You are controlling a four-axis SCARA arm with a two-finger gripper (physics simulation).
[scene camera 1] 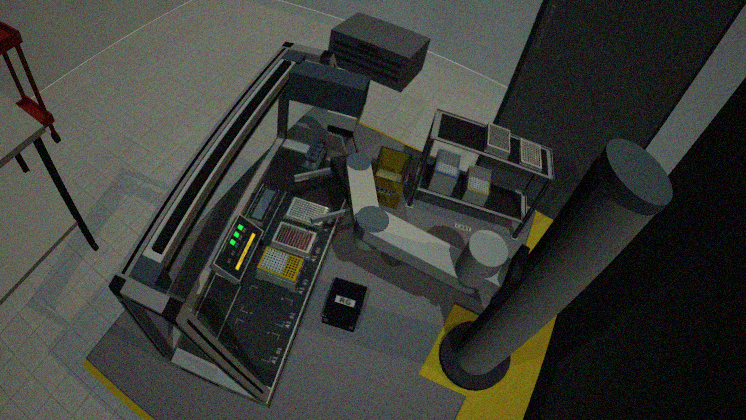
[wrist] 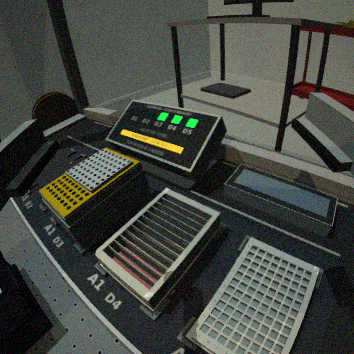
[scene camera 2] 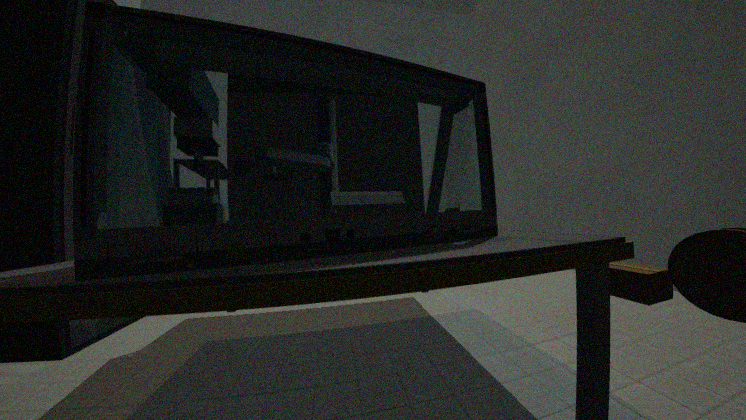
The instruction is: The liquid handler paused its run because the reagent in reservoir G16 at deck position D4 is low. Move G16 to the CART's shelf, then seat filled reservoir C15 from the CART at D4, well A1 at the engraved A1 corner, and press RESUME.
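Where they show: gripper, fingertip midpoint: [scene camera 1: 302, 198] [wrist: 169, 115] [scene camera 2: 296, 173]; arm's base at its link origin: [scene camera 1: 474, 356].
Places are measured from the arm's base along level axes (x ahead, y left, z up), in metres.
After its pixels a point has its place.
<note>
Reservoir G16 [scene camera 1: 294, 237] {x 0.694, y -0.030, z 0.095 m} [wrist: 162, 245] {x 0.687, y -0.043, z 0.101 m}, a pale frame with long troughs and a little pink liquid, sits at D4 on the dark deck. My gripper [scene camera 1: 320, 195] [wrist: 169, 115] {x 0.697, y -0.070, z 0.247 m} is open and empty, its two fingers wide apart above the deck; in the wrist view they stand at the left and right edges. The CART [scene camera 1: 459, 146] {x 0.364, y -0.451, z 0.362 m} stands at the right in scene camera 1. A pale box [scene camera 1: 498, 139] {x 0.258, y -0.546, z 0.391 m} on its upper tier may be C15; its label is unreadable. The panel [scene camera 1: 237, 247] {x 0.805, y 0.130, z 0.140 m} [wrist: 167, 135] {x 0.803, y 0.091, z 0.135 m} shows green D3, D4, D5 and an amber bar. I cannot make out RESUME.
A yellow tip box [scene camera 1: 280, 266] {x 0.659, y 0.105, z 0.135 m} [wrist: 90, 182] {x 0.663, y 0.070, z 0.136 m} at D3 and a white well plate [scene camera 1: 306, 210] {x 0.725, y -0.154, z 0.080 m} [wrist: 260, 295] {x 0.726, y -0.144, z 0.080 m} flank G16. A black RG box [scene camera 1: 344, 304] {x 0.450, y 0.073, z 0.062 m} and a yellow bin [scene camera 1: 388, 174] stand outside the deck. The CART also holds a white plate [scene camera 1: 530, 153] {x 0.134, y -0.585, z 0.375 m} and two lower-tier boxes.
</note>
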